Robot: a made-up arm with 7 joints. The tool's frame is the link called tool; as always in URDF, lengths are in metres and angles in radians. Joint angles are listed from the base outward.
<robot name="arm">
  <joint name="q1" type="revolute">
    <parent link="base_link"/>
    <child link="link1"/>
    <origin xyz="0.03 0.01 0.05" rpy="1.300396 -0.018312 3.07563"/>
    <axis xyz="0 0 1"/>
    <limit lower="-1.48" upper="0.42"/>
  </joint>
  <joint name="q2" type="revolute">
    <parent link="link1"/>
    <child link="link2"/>
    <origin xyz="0.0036 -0.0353 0.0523" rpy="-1.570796 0 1.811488"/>
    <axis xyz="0 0 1"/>
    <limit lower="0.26" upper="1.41"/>
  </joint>
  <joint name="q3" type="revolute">
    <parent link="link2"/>
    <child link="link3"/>
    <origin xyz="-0.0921 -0.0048 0.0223" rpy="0.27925 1.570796 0"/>
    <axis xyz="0 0 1"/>
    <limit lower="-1" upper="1.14"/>
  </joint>
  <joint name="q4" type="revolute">
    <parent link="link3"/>
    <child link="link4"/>
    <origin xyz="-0.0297 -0.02 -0.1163" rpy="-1.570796 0 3.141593"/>
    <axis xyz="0 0 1"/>
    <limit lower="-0.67" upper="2"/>
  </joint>
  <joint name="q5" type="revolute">
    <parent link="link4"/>
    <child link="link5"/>
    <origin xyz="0.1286 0.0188 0.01" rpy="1.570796 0 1.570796"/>
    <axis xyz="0 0 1"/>
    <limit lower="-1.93" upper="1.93"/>
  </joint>
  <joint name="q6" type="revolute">
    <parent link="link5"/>
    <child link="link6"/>
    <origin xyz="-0.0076 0.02 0.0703" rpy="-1.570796 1.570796 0"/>
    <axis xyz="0 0 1"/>
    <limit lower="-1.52" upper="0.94"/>
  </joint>
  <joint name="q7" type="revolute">
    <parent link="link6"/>
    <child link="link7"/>
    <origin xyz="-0.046 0.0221 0" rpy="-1.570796 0 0"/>
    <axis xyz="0 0 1"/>
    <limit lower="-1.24" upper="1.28"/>
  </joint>
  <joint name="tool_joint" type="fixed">
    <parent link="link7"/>
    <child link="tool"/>
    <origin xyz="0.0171 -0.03 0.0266" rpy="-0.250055 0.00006 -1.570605"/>
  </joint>
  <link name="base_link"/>
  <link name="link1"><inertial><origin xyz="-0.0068 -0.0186 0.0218"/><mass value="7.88"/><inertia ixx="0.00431" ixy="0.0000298" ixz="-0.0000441" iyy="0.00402" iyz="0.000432" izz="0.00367"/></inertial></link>
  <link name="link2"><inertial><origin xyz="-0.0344 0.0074 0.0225"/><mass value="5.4"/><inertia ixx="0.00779" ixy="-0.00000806" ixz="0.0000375" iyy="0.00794" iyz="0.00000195" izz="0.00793"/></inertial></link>
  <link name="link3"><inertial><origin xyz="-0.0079 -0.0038 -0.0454"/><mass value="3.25"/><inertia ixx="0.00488" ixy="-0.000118" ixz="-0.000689" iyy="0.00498" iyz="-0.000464" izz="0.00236"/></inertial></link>
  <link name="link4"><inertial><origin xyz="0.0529 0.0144 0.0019"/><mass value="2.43"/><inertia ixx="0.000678" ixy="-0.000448" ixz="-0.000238" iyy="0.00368" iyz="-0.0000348" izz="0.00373"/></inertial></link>
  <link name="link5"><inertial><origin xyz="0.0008 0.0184 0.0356"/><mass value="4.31"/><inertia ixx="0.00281" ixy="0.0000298" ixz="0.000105" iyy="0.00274" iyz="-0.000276" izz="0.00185"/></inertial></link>
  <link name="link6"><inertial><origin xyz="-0.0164 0.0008 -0.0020"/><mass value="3.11"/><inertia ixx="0.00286" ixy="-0.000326" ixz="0" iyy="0.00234" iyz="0" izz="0.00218"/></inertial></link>
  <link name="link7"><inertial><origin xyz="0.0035 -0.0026 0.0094"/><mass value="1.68"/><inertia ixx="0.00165" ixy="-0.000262" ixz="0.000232" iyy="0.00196" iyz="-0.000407" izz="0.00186"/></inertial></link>
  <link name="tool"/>
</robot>
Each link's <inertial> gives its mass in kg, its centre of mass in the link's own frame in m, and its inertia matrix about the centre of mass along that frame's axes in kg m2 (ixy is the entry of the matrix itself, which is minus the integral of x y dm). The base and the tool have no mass. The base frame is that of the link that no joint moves.
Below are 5 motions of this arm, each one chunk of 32 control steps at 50 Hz.
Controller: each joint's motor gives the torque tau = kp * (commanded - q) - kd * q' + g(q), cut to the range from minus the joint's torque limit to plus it. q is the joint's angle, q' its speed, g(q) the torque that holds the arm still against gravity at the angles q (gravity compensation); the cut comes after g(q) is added. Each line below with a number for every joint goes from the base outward.
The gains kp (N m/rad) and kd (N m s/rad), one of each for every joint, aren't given. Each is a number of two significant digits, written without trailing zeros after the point. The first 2 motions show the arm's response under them.
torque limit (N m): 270 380 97 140 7.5 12 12
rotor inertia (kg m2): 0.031 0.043 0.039 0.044 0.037 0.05 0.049
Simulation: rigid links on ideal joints. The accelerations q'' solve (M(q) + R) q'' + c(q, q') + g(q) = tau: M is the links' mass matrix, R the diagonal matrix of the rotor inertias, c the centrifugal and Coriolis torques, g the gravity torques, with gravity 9.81 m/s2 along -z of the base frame. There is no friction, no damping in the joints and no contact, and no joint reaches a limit. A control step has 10 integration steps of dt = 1/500 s. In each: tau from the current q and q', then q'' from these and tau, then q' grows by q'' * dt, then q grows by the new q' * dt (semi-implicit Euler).
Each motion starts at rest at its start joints. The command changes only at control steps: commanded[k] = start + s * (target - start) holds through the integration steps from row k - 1 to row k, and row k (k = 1, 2, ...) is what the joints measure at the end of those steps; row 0 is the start. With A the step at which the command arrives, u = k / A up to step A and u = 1 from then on. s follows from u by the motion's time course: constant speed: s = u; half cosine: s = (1 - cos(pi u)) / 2; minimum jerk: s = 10 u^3 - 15 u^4 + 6 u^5; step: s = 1 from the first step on.
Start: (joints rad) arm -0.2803 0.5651 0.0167 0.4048 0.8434 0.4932 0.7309
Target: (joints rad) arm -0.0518 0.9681 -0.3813 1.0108 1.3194 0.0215 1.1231
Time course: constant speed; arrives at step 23
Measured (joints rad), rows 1 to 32:
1: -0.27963 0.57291 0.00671 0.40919 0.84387 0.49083 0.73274
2: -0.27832 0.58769 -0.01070 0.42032 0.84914 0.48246 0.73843
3: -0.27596 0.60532 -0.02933 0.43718 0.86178 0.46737 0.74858
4: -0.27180 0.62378 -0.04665 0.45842 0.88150 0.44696 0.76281
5: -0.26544 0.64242 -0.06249 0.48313 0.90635 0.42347 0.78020
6: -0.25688 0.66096 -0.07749 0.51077 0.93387 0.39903 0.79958
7: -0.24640 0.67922 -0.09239 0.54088 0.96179 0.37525 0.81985
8: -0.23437 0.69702 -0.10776 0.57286 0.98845 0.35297 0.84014
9: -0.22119 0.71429 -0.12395 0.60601 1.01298 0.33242 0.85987
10: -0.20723 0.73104 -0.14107 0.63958 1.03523 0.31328 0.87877
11: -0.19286 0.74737 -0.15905 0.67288 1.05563 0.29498 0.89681
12: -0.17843 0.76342 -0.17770 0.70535 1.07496 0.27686 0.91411
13: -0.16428 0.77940 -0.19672 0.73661 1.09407 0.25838 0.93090
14: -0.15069 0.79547 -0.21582 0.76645 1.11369 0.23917 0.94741
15: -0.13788 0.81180 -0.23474 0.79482 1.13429 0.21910 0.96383
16: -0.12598 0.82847 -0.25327 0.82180 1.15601 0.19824 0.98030
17: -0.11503 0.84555 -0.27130 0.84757 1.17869 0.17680 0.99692
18: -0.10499 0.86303 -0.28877 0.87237 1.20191 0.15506 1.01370
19: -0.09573 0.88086 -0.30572 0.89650 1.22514 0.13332 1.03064
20: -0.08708 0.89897 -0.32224 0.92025 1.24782 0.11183 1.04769
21: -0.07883 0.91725 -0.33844 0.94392 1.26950 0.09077 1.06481
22: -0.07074 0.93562 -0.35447 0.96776 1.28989 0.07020 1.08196
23: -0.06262 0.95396 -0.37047 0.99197 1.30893 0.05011 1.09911
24: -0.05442 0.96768 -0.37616 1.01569 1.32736 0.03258 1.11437
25: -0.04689 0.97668 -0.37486 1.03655 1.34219 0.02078 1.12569
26: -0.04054 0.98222 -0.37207 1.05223 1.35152 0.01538 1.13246
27: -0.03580 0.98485 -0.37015 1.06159 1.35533 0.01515 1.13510
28: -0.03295 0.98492 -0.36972 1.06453 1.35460 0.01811 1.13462
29: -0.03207 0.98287 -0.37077 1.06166 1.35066 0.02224 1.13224
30: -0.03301 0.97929 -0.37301 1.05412 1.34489 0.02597 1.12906
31: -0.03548 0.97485 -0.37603 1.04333 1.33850 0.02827 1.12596
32: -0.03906 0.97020 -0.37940 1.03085 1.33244 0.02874 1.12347
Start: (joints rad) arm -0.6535 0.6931 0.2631 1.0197 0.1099 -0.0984 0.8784
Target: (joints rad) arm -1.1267 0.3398 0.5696 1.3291 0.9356 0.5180 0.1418
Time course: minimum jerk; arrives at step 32
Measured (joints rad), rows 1 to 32:
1: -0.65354 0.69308 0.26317 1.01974 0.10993 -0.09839 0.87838
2: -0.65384 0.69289 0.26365 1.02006 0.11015 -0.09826 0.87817
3: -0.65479 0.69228 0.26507 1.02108 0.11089 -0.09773 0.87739
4: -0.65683 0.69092 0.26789 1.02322 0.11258 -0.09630 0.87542
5: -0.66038 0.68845 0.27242 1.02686 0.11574 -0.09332 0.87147
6: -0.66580 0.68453 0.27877 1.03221 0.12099 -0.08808 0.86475
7: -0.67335 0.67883 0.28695 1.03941 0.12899 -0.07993 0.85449
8: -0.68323 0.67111 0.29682 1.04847 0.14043 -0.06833 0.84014
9: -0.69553 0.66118 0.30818 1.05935 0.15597 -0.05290 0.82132
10: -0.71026 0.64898 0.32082 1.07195 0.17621 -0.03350 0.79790
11: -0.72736 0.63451 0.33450 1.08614 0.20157 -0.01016 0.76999
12: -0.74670 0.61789 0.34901 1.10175 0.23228 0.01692 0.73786
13: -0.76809 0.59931 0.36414 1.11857 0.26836 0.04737 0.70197
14: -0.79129 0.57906 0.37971 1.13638 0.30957 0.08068 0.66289
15: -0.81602 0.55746 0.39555 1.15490 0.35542 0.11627 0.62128
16: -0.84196 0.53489 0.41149 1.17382 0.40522 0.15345 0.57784
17: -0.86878 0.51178 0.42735 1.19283 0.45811 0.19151 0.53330
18: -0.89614 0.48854 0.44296 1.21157 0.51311 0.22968 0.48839
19: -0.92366 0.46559 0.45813 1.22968 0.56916 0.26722 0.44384
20: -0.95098 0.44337 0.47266 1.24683 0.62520 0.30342 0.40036
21: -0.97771 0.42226 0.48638 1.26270 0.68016 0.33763 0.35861
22: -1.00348 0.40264 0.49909 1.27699 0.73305 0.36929 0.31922
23: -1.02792 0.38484 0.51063 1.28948 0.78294 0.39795 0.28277
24: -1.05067 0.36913 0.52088 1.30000 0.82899 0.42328 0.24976
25: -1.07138 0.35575 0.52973 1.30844 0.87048 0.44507 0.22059
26: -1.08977 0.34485 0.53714 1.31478 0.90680 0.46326 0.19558
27: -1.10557 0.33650 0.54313 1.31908 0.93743 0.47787 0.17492
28: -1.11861 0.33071 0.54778 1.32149 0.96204 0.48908 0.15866
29: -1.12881 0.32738 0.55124 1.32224 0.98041 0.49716 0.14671
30: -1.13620 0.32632 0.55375 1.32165 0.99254 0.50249 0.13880
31: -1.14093 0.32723 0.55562 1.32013 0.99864 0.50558 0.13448
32: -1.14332 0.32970 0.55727 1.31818 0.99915 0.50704 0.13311
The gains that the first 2 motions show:
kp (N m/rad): 550 690 230 190 16 30 28
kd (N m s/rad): 21 15 6.8 4.5 0.61 1.3 1.1
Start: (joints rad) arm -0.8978 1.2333 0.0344 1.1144 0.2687 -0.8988 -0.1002
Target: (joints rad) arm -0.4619 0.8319 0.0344 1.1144 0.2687 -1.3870 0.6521
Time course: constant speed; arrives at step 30
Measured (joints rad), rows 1 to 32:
1: -0.89480 1.23201 0.03768 1.11101 0.26781 -0.90016 -0.09765
2: -0.88889 1.22809 0.04268 1.10558 0.26442 -0.90521 -0.08948
3: -0.88068 1.22096 0.04702 1.10020 0.25819 -0.91482 -0.07468
4: -0.87045 1.21046 0.04955 1.09610 0.25009 -0.92859 -0.05377
5: -0.85835 1.19684 0.04997 1.09386 0.24185 -0.94543 -0.02817
6: -0.84455 1.18063 0.04846 1.09368 0.23529 -0.96398 0.00037
7: -0.82929 1.16255 0.04547 1.09537 0.23192 -0.98300 0.03023
8: -0.81289 1.14344 0.04156 1.09856 0.23262 -1.00156 0.06011
9: -0.79568 1.12408 0.03734 1.10271 0.23754 -1.01915 0.08916
10: -0.77806 1.10517 0.03334 1.10724 0.24615 -1.03566 0.11699
11: -0.76039 1.08724 0.02996 1.11162 0.25741 -1.05130 0.14355
12: -0.74299 1.07062 0.02747 1.11543 0.26991 -1.06641 0.16901
13: -0.72613 1.05546 0.02598 1.11838 0.28215 -1.08139 0.19368
14: -0.70995 1.04168 0.02550 1.12032 0.29270 -1.09656 0.21788
15: -0.69454 1.02910 0.02588 1.12120 0.30045 -1.11214 0.24193
16: -0.67988 1.01742 0.02695 1.12109 0.30465 -1.12820 0.26602
17: -0.66588 1.00631 0.02848 1.12013 0.30508 -1.14472 0.29032
18: -0.65238 0.99541 0.03021 1.11854 0.30198 -1.16159 0.31487
19: -0.63923 0.98445 0.03195 1.11656 0.29601 -1.17867 0.33968
20: -0.62623 0.97318 0.03352 1.11444 0.28812 -1.19582 0.36472
21: -0.61321 0.96146 0.03478 1.11243 0.27940 -1.21290 0.38992
22: -0.60003 0.94920 0.03567 1.11073 0.27093 -1.22982 0.41523
23: -0.58657 0.93638 0.03616 1.10948 0.26362 -1.24651 0.44058
24: -0.57277 0.92305 0.03628 1.10876 0.25815 -1.26295 0.46592
25: -0.55860 0.90928 0.03607 1.10858 0.25486 -1.27917 0.49122
26: -0.54408 0.89518 0.03562 1.10886 0.25383 -1.29519 0.51647
27: -0.52926 0.88088 0.03501 1.10952 0.25485 -1.31108 0.54165
28: -0.51420 0.86649 0.03433 1.11044 0.25750 -1.32690 0.56676
29: -0.49901 0.85213 0.03364 1.11147 0.26127 -1.34272 0.59182
30: -0.48375 0.83788 0.03303 1.11250 0.26558 -1.35860 0.61685
31: -0.47070 0.82540 0.02972 1.11736 0.27046 -1.37329 0.63934
32: -0.46038 0.81593 0.02527 1.12504 0.27683 -1.38465 0.65627

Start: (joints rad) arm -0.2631 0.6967 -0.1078 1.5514 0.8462 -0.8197 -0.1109
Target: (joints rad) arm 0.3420 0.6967 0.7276 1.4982 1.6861 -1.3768 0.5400
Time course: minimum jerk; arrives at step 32
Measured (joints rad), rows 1 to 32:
1: -0.26307 0.69670 -0.10770 1.55134 0.84624 -0.81972 -0.11088
2: -0.26284 0.69668 -0.10697 1.55092 0.84651 -0.81986 -0.11072
3: -0.26209 0.69665 -0.10475 1.54964 0.84745 -0.82044 -0.11007
4: -0.26040 0.69661 -0.10014 1.54710 0.84963 -0.82193 -0.10840
5: -0.25730 0.69656 -0.09235 1.54312 0.85373 -0.82495 -0.10501
6: -0.25233 0.69651 -0.08078 1.53774 0.86050 -0.83013 -0.09918
7: -0.24503 0.69647 -0.06499 1.53121 0.87069 -0.83805 -0.09024
8: -0.23496 0.69643 -0.04473 1.52395 0.88500 -0.84914 -0.07766
9: -0.22175 0.69640 -0.01993 1.51645 0.90401 -0.86362 -0.06112
10: -0.20511 0.69637 0.00935 1.50924 0.92810 -0.88151 -0.04049
11: -0.18485 0.69634 0.04291 1.50283 0.95746 -0.90262 -0.01587
12: -0.16092 0.69632 0.08041 1.49764 0.99203 -0.92663 0.01250
13: -0.13338 0.69630 0.12142 1.49404 1.03153 -0.95307 0.04420
14: -0.10245 0.69627 0.16543 1.49223 1.07544 -0.98145 0.07874
15: -0.06848 0.69620 0.21182 1.49229 1.12311 -1.01124 0.11553
16: -0.03195 0.69608 0.25992 1.49418 1.17376 -1.04197 0.15395
17: 0.00654 0.69585 0.30899 1.49769 1.22654 -1.07321 0.19337
18: 0.04631 0.69548 0.35824 1.50252 1.28061 -1.10460 0.23314
19: 0.08657 0.69496 0.40688 1.50829 1.33511 -1.13583 0.27262
20: 0.12652 0.69427 0.45408 1.51458 1.38923 -1.16661 0.31120
21: 0.16532 0.69344 0.49908 1.52094 1.44216 -1.19664 0.34828
22: 0.20216 0.69253 0.54115 1.52696 1.49311 -1.22562 0.38330
23: 0.23631 0.69160 0.57966 1.53229 1.54129 -1.25319 0.41574
24: 0.26712 0.69074 0.61409 1.53664 1.58588 -1.27897 0.44515
25: 0.29408 0.69005 0.64406 1.53979 1.62611 -1.30255 0.47114
26: 0.31682 0.68960 0.66932 1.54164 1.66121 -1.32355 0.49344
27: 0.33514 0.68943 0.68978 1.54214 1.69051 -1.34160 0.51184
28: 0.34900 0.68956 0.70554 1.54131 1.71352 -1.35645 0.52630
29: 0.35852 0.68998 0.71684 1.53921 1.72994 -1.36795 0.53690
30: 0.36400 0.69062 0.72416 1.53595 1.73978 -1.37614 0.54385
31: 0.36589 0.69143 0.72815 1.53161 1.74339 -1.38122 0.54757
32: 0.36481 0.69230 0.72970 1.52627 1.74150 -1.38362 0.54864

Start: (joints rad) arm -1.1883 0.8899 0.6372 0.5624 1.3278 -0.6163 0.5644
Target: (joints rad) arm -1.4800 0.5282 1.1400 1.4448 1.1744 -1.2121 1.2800
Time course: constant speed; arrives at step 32
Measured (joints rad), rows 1 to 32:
1: -1.19362 0.88665 0.64310 0.56687 1.32880 -0.61943 0.56656
2: -1.20349 0.88067 0.65423 0.57864 1.32841 -0.62715 0.57370
3: -1.21489 0.87314 0.66838 0.59721 1.32469 -0.63897 0.58678
4: -1.22593 0.86439 0.68443 0.62120 1.31729 -0.65397 0.60534
5: -1.23576 0.85444 0.70171 0.64924 1.30679 -0.67116 0.62811
6: -1.24419 0.84332 0.71964 0.68021 1.29433 -0.68967 0.65355
7: -1.25139 0.83115 0.73766 0.71316 1.28124 -0.70879 0.68019
8: -1.25773 0.81810 0.75536 0.74725 1.26884 -0.72807 0.70687
9: -1.26359 0.80441 0.77248 0.78175 1.25826 -0.74724 0.73285
10: -1.26935 0.79034 0.78892 0.81607 1.25027 -0.76621 0.75775
11: -1.27532 0.77615 0.80471 0.84971 1.24525 -0.78501 0.78155
12: -1.28173 0.76212 0.81996 0.88234 1.24318 -0.80371 0.80438
13: -1.28873 0.74844 0.83483 0.91374 1.24364 -0.82242 0.82651
14: -1.29640 0.73530 0.84950 0.94382 1.24593 -0.84120 0.84823
15: -1.30472 0.72278 0.86410 0.97259 1.24918 -0.86010 0.86979
16: -1.31365 0.71092 0.87876 1.00013 1.25245 -0.87912 0.89136
17: -1.32309 0.69967 0.89352 1.02661 1.25486 -0.89824 0.91307
18: -1.33292 0.68896 0.90845 1.05225 1.25570 -0.91741 0.93496
19: -1.34303 0.67865 0.92354 1.07730 1.25450 -0.93658 0.95703
20: -1.35328 0.66862 0.93879 1.10201 1.25105 -0.95570 0.97927
21: -1.36355 0.65872 0.95419 1.12665 1.24542 -0.97475 1.00162
22: -1.37374 0.64881 0.96970 1.15144 1.23792 -0.99370 1.02406
23: -1.38377 0.63878 0.98531 1.17657 1.22901 -1.01256 1.04653
24: -1.39358 0.62853 1.00100 1.20219 1.21926 -1.03131 1.06902
25: -1.40312 0.61800 1.01673 1.22840 1.20927 -1.04997 1.09151
26: -1.41239 0.60714 1.03250 1.25522 1.19959 -1.06855 1.11399
27: -1.42141 0.59594 1.04829 1.28266 1.19065 -1.08706 1.13644
28: -1.43019 0.58443 1.06407 1.31064 1.18276 -1.10551 1.15888
29: -1.43880 0.57263 1.07984 1.33909 1.17610 -1.12392 1.18129
30: -1.44729 0.56061 1.09560 1.36790 1.17068 -1.14230 1.20368
31: -1.45573 0.54844 1.11132 1.39692 1.16640 -1.16067 1.22606
32: -1.46417 0.53618 1.12702 1.42602 1.16306 -1.17904 1.24841

